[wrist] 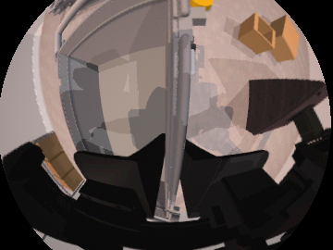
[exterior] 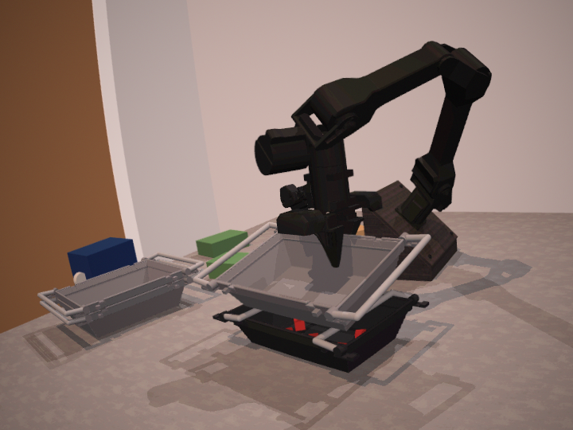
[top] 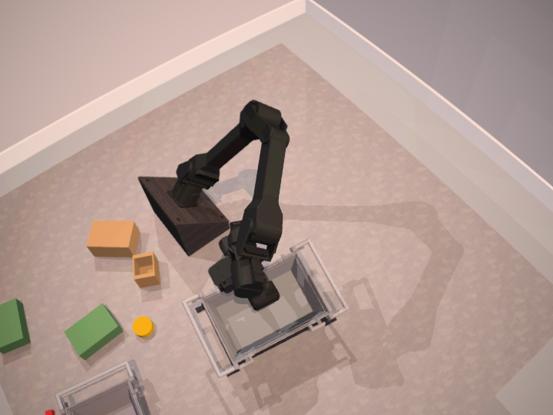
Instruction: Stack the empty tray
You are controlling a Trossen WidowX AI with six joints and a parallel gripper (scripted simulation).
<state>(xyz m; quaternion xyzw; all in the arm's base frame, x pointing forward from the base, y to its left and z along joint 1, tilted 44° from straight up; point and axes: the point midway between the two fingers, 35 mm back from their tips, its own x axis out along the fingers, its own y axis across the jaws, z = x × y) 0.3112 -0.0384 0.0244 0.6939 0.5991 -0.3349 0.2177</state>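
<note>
Right now the grey translucent tray is 70 mm ahead of my gripper tip, 20 mm above it and 10 mm to the right of it. From my gripper tip the other things lie so: yellow disc (260 mm to the right, 130 mm behind, 100 mm below); then red cube (570 mm to the right, 100 mm below, 90 mm behind).
</note>
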